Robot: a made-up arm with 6 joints. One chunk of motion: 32 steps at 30 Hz.
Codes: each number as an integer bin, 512 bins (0 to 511) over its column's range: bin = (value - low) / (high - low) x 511, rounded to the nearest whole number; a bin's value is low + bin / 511 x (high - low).
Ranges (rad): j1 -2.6..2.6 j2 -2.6..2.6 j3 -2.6..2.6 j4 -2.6..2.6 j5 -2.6..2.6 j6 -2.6..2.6
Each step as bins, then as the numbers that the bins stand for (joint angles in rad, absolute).
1 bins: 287 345 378 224 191 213
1 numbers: 0.3205 0.9108 1.2466 -0.3205 -0.6564 -0.4325
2 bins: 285 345 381 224 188 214
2 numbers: 0.3002 0.9108 1.2771 -0.3205 -0.6869 -0.4223
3 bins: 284 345 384 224 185 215
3 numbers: 0.2900 0.9108 1.3076 -0.3205 -0.7174 -0.4121
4 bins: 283 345 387 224 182 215
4 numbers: 0.2798 0.9108 1.3382 -0.3205 -0.7479 -0.4121
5 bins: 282 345 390 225 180 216
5 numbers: 0.2697 0.9108 1.3687 -0.3104 -0.7683 -0.4020
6 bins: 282 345 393 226 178 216
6 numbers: 0.2697 0.9108 1.3992 -0.3002 -0.7886 -0.4020
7 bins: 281 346 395 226 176 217
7 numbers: 0.2595 0.9209 1.4196 -0.3002 -0.8090 -0.3918
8 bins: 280 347 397 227 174 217
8 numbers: 0.2493 0.9311 1.4399 -0.2900 -0.8294 -0.3918
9 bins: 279 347 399 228 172 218
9 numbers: 0.2391 0.9311 1.4603 -0.2798 -0.8497 -0.3816
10 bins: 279 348 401 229 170 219
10 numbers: 0.2391 0.9413 1.4806 -0.2697 -0.8701 -0.3714
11 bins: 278 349 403 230 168 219
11 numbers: 0.2290 0.9515 1.5010 -0.2595 -0.8904 -0.3714
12 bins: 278 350 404 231 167 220
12 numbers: 0.2290 0.9616 1.5112 -0.2493 -0.9006 -0.3613
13 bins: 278 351 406 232 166 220
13 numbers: 0.2290 0.9718 1.5315 -0.2391 -0.9108 -0.3613
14 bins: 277 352 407 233 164 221
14 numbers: 0.2188 0.9820 1.5417 -0.2290 -0.9311 -0.3511
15 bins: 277 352 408 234 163 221
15 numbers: 0.2188 0.9820 1.5519 -0.2188 -0.9413 -0.3511
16 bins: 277 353 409 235 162 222
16 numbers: 0.2188 0.9922 1.5620 -0.2086 -0.9515 -0.3409
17 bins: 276 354 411 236 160 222
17 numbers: 0.2086 1.0023 1.5824 -0.1984 -0.9718 -0.3409
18 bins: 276 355 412 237 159 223
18 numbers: 0.2086 1.0125 1.5926 -0.1883 -0.9820 -0.3307
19 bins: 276 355 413 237 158 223
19 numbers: 0.2086 1.0125 1.6027 -0.1883 -0.9922 -0.3307
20 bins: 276 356 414 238 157 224
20 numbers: 0.2086 1.0227 1.6129 -0.1781 -1.0023 -0.3205
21 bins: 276 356 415 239 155 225
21 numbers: 0.2086 1.0227 1.6231 -0.1679 -1.0227 -0.3104
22 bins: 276 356 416 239 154 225
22 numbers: 0.2086 1.0227 1.6333 -0.1679 -1.0329 -0.3104
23 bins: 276 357 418 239 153 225
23 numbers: 0.2086 1.0329 1.6536 -0.1679 -1.0431 -0.3104
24 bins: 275 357 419 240 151 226
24 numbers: 0.1984 1.0329 1.6638 -0.1577 -1.0634 -0.3002
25 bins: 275 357 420 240 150 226
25 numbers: 0.1984 1.0329 1.6740 -0.1577 -1.0736 -0.3002
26 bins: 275 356 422 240 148 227
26 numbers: 0.1984 1.0227 1.6943 -0.1577 -1.0939 -0.2900
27 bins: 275 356 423 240 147 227
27 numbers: 0.1984 1.0227 1.7045 -0.1577 -1.1041 -0.2900
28 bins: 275 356 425 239 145 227
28 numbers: 0.1984 1.0227 1.7249 -0.1679 -1.1245 -0.2900
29 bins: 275 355 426 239 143 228
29 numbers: 0.1984 1.0125 1.7350 -0.1679 -1.1448 -0.2798
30 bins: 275 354 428 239 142 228
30 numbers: 0.1984 1.0023 1.7554 -0.1679 -1.1550 -0.2798
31 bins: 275 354 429 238 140 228
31 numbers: 0.1984 1.0023 1.7656 -0.1781 -1.1753 -0.2798
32 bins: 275 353 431 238 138 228
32 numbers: 0.1984 0.9922 1.7859 -0.1781 -1.1957 -0.2798
